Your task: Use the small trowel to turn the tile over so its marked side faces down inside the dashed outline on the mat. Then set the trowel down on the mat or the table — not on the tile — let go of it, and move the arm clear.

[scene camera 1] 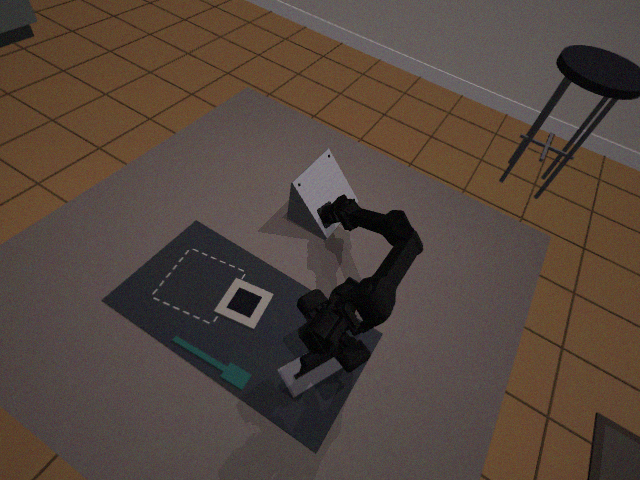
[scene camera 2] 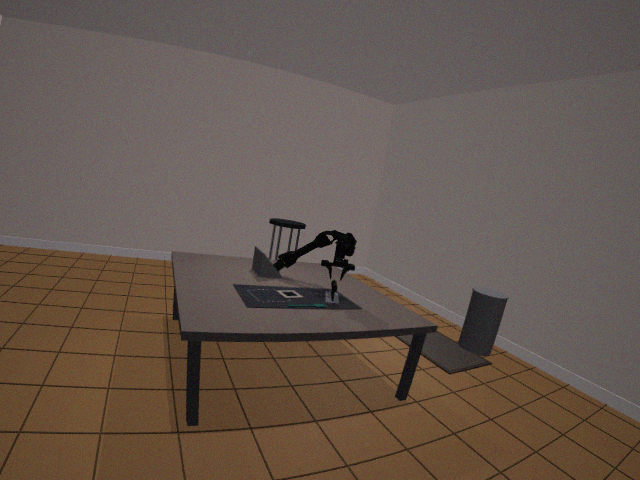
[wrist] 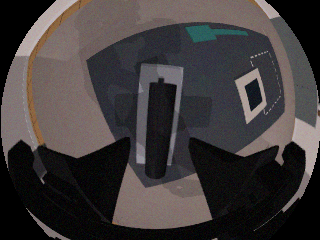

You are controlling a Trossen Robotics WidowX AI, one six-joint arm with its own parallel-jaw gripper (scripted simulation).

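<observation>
My gripper (scene camera 1: 325, 345) is open and holds nothing, and in the wrist view I find the same gripper (wrist: 160, 142). There is a tile (scene camera 1: 243, 302), which the wrist view also gives me, the tile (wrist: 251, 90). I see a teal trowel (scene camera 1: 233, 374) too. As for the dark mat (scene camera 1: 197, 285), I can see it in other views as well: the mat (scene camera 2: 268, 298) and again the mat (wrist: 210, 109).
</observation>
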